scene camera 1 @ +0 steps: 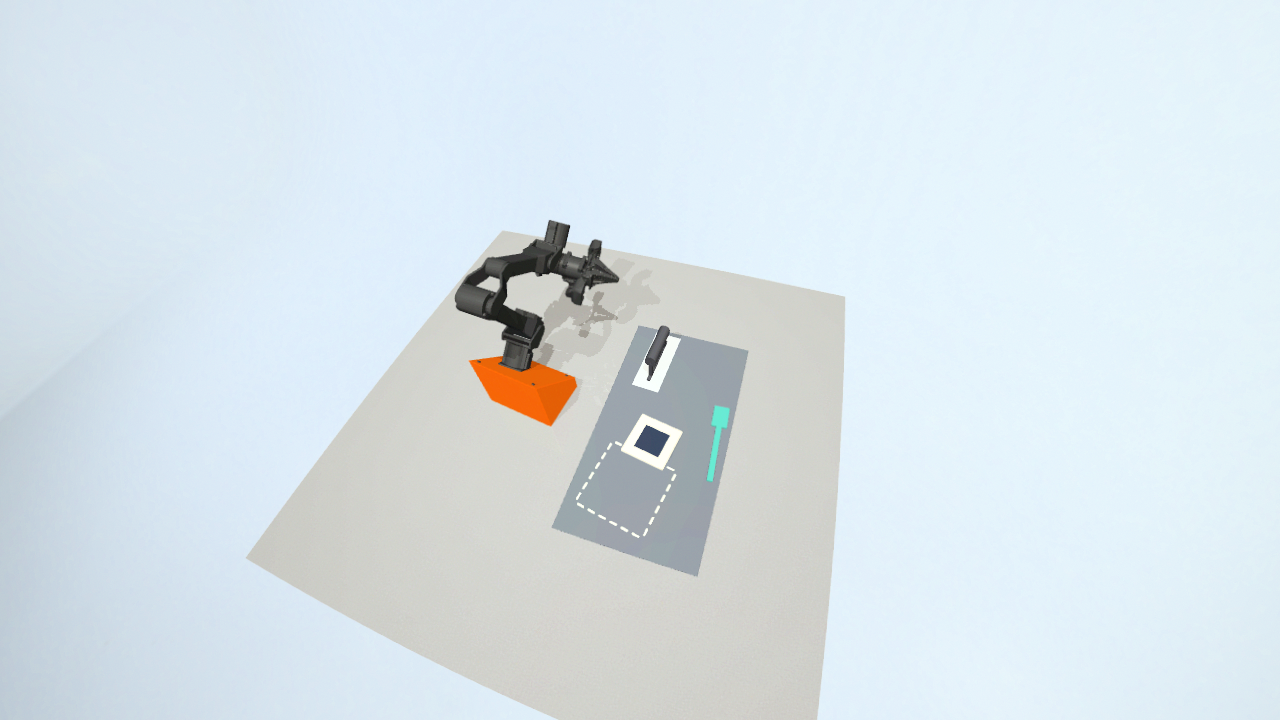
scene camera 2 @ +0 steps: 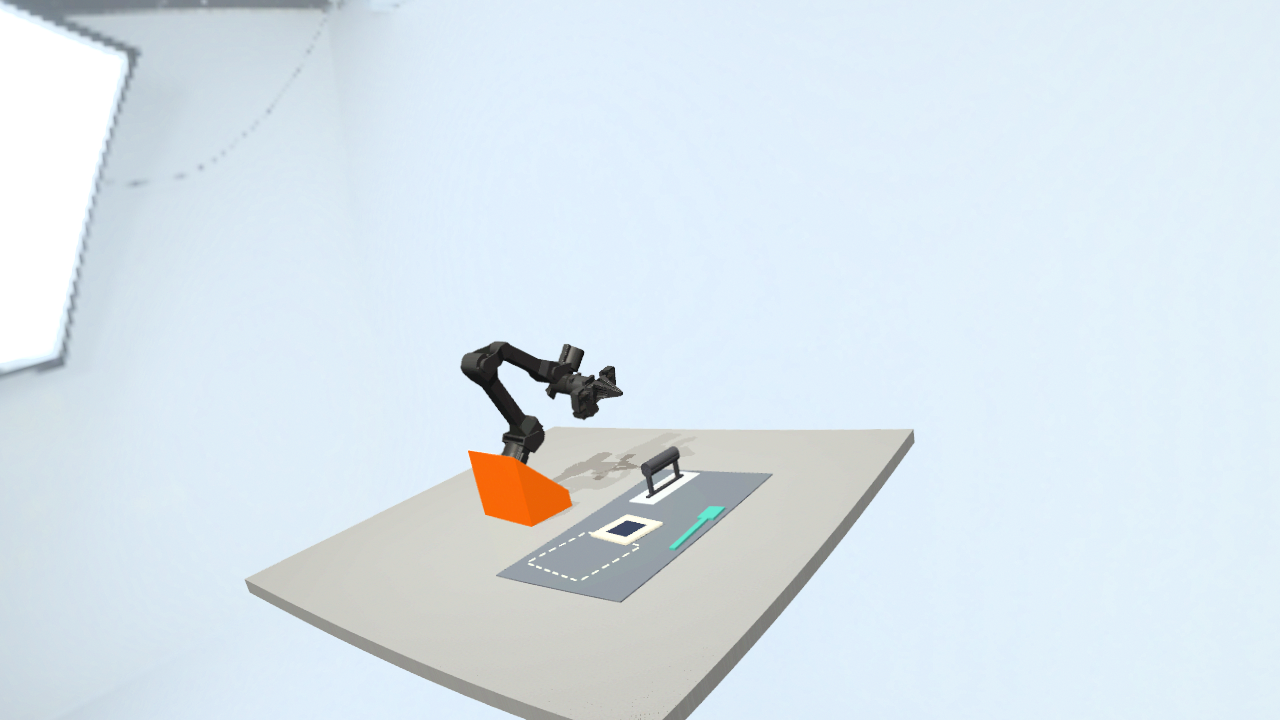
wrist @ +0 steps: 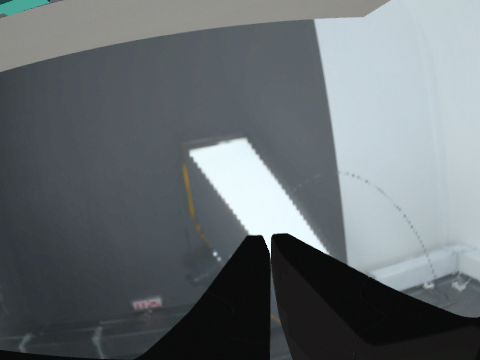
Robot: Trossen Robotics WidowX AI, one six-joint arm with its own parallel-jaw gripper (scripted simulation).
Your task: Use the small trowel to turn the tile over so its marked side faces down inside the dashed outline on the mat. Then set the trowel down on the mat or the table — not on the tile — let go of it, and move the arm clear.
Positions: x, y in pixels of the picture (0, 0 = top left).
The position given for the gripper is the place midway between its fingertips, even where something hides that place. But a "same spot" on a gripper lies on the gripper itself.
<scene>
gripper: scene camera 1; scene camera 2; wrist 266, 251
same spot on gripper: (scene camera 2: 602, 388) = (scene camera 1: 600, 276)
</scene>
